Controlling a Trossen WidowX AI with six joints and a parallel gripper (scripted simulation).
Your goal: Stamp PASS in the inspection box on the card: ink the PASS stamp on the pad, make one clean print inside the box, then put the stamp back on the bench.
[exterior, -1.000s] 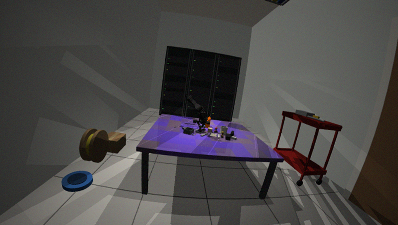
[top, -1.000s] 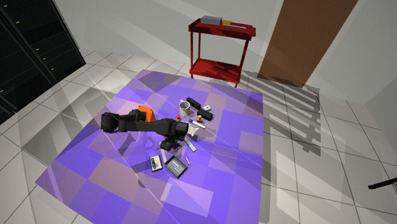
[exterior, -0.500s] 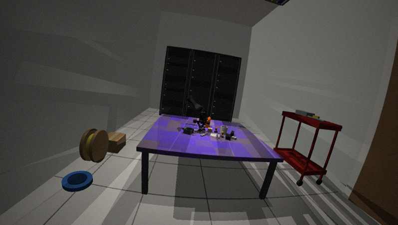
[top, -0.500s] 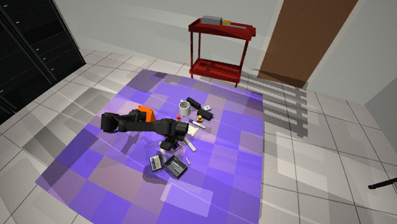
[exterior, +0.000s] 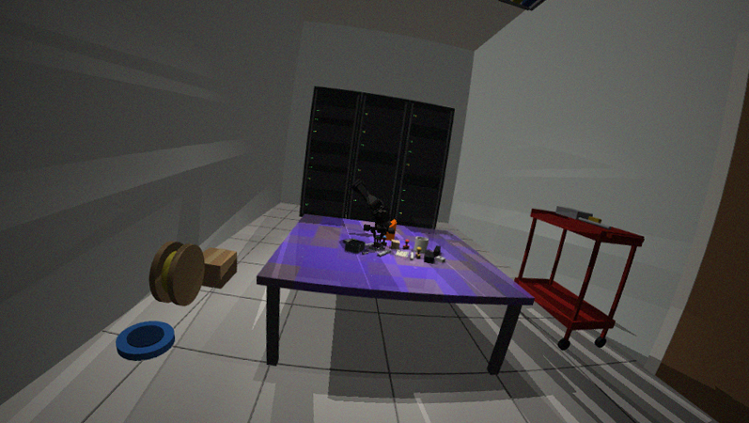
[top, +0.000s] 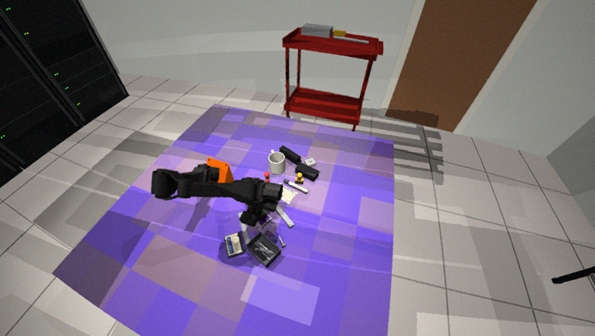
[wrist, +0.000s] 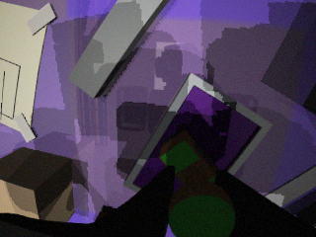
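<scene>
Now: the ink pad 3 cm below my gripper tip. From my gripper tip the other things lie so: grey bar (10 cm ahead, 3 cm to the left, 3 cm below); blue-knobbed stamp (7 cm behind, 6 cm to the left, 2 cm below); green-knobbed stamp (right at my gripper tip).
</scene>
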